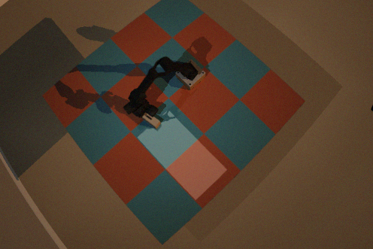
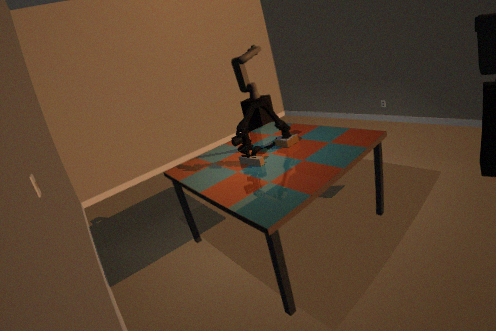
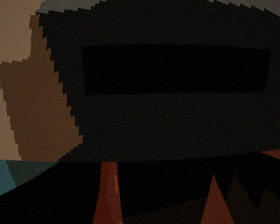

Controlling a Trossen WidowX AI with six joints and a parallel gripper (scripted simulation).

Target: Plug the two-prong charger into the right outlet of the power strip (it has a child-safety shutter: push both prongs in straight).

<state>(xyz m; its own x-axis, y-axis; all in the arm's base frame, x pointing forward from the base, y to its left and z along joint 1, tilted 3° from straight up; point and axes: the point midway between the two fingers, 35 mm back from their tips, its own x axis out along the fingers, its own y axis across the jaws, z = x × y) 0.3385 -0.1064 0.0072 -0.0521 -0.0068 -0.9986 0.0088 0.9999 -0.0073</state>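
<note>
Right now my gripper tip is 20 mm short of the two-prong charger and 10 mm below it.
</note>
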